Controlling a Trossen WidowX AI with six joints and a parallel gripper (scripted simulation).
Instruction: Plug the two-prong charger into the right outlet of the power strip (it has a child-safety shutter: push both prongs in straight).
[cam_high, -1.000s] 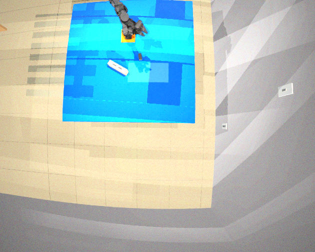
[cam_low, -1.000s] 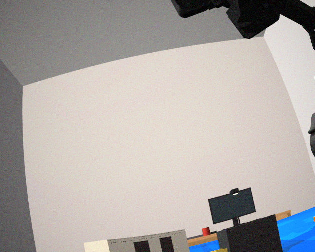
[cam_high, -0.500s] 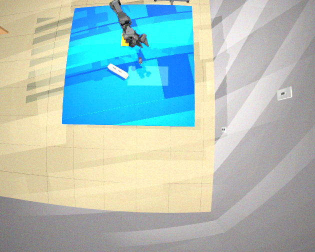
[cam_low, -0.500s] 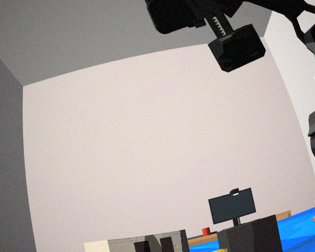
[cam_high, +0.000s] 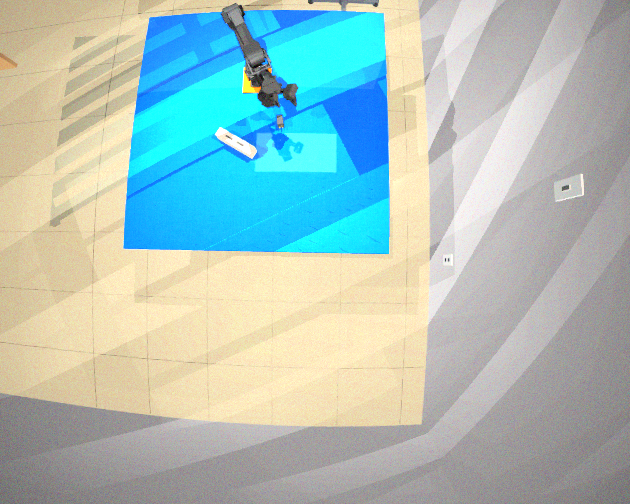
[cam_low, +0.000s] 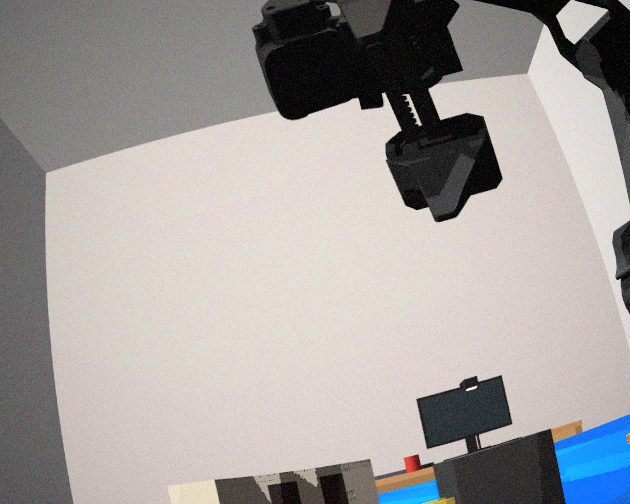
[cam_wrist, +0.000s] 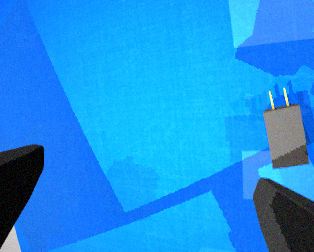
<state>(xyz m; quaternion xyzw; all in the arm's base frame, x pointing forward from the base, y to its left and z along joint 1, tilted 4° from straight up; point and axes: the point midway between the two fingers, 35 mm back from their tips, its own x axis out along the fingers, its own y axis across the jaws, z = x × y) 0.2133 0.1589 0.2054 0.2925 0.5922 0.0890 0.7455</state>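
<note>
Right now the dark charger is 10 mm ahead of my gripper tip, 50 mm to the right of it and 150 mm below it.
</note>
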